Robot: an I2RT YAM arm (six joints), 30 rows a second.
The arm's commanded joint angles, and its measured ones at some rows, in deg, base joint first. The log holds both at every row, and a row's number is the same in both.
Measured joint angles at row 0:
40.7 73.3 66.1 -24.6 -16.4 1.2
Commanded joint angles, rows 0 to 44:
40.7 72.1 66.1 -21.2 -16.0 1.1
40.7 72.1 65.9 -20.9 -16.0 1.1
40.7 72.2 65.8 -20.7 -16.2 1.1
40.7 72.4 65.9 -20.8 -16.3 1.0
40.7 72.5 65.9 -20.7 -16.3 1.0
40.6 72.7 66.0 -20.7 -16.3 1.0
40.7 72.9 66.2 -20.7 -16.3 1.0
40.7 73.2 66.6 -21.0 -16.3 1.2
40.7 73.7 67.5 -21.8 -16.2 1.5
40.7 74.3 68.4 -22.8 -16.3 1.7
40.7 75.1 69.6 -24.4 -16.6 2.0
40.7 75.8 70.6 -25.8 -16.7 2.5
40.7 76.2 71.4 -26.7 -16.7 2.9
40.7 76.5 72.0 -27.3 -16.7 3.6
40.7 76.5 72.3 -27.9 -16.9 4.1
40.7 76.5 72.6 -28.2 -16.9 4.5
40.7 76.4 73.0 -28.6 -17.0 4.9
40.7 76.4 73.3 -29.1 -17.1 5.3
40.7 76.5 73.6 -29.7 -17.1 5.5
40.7 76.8 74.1 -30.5 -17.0 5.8
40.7 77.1 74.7 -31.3 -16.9 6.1
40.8 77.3 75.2 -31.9 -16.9 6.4
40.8 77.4 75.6 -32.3 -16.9 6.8
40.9 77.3 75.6 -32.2 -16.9 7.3
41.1 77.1 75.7 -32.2 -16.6 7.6
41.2 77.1 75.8 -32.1 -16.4 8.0
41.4 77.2 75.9 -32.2 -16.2 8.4
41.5 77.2 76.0 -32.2 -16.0 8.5
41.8 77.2 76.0 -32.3 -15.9 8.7
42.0 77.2 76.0 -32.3 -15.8 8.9
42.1 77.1 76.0 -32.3 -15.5 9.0
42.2 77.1 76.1 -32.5 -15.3 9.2
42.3 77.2 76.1 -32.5 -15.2 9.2
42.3 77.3 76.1 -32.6 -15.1 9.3
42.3 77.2 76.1 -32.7 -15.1 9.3
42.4 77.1 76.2 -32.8 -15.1 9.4
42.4 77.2 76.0 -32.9 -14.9 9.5
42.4 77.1 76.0 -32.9 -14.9 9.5
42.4 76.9 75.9 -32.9 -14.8 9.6
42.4 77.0 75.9 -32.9 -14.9 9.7
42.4 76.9 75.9 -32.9 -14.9 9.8
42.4 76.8 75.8 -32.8 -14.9 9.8
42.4 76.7 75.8 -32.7 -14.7 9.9
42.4 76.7 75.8 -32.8 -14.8 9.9
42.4 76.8 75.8 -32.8 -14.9 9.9
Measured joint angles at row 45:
41.9 77.1 74.4 -33.2 -14.0 9.8
